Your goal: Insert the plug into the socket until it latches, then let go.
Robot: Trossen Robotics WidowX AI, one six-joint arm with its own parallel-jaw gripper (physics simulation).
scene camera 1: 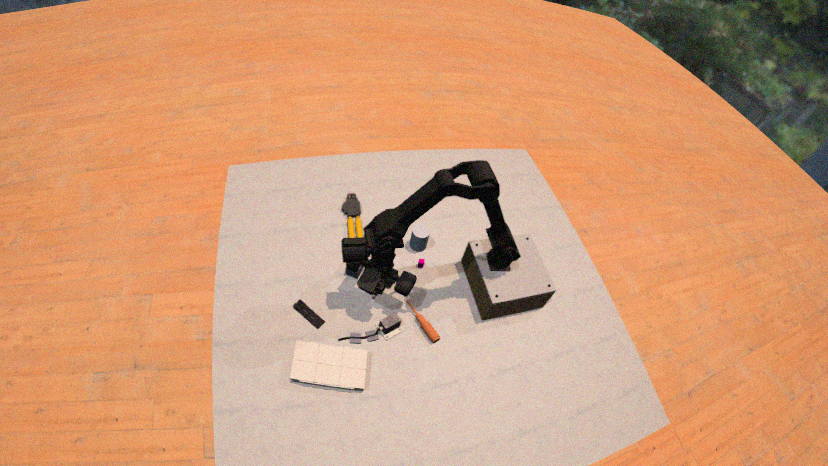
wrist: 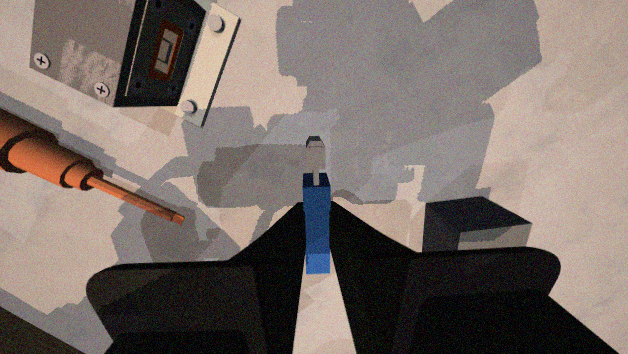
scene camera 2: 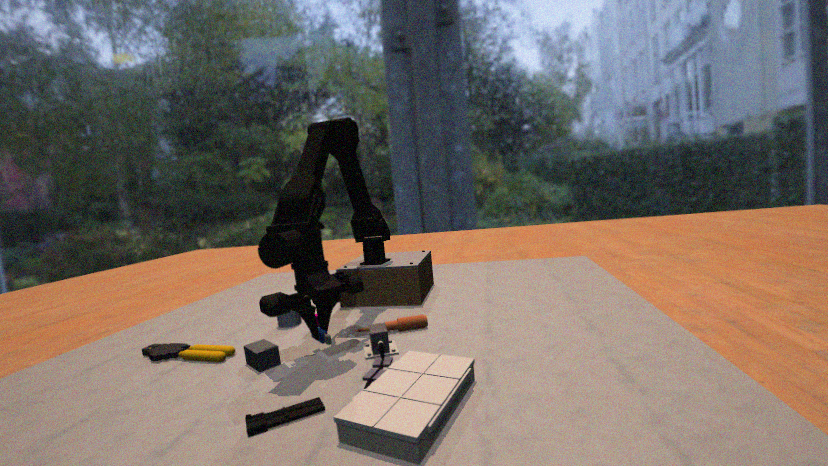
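Where they show: gripper, between the fingertips: (wrist: 315, 209) (scene camera 2: 320, 337); arm's base, origin of its link: (scene camera 1: 498, 261) (scene camera 2: 375, 262).
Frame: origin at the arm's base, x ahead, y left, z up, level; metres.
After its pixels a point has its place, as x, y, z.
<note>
My gripper (scene camera 2: 322, 335) @(0.343, 0.051, -0.075) (wrist: 315, 209) @(0.343, 0.051, -0.075) is shut on the blue plug (wrist: 317, 227) @(0.343, 0.051, -0.060), which stands out between the fingertips with its grey-clear tip pointing to the top of the wrist view. The plug is above the mat, apart from the socket. The socket (scene camera 1: 390, 323) @(0.315, 0.170, -0.060) (scene camera 2: 378, 339) @(0.337, 0.172, -0.073) (wrist: 166, 50) @(0.322, 0.150, -0.083) is a grey box with a black face and an orange-rimmed opening, screwed to a pale plate. In the wrist view it is up and left of the plug tip, and its face is turned at an angle to the plug. In scene camera 1 the arm hides the plug.
An orange screwdriver (scene camera 1: 427, 327) @(0.213, 0.172, -0.077) (scene camera 2: 410, 323) @(0.217, 0.183, -0.087) (wrist: 47, 160) @(0.232, 0.143, -0.083) lies beside the socket. A dark block (scene camera 1: 352, 270) (scene camera 2: 262, 354) @(0.433, -0.008, -0.074) (wrist: 447, 220) @(0.405, 0.003, -0.081), pliers (scene camera 1: 355, 226) @(0.414, -0.186, -0.087) (scene camera 2: 205, 351) @(0.431, -0.159, -0.084), a magenta cube (scene camera 1: 421, 262) @(0.214, -0.049, -0.080), a cylinder (scene camera 1: 419, 239) @(0.221, -0.108, -0.043), a black bar (scene camera 1: 308, 313) @(0.542, 0.133, -0.094) (scene camera 2: 285, 415) @(0.552, 0.142, -0.091) and a tiled box (scene camera 1: 329, 364) @(0.475, 0.292, -0.069) (scene camera 2: 405, 393) @(0.499, 0.292, -0.070) are around.
</note>
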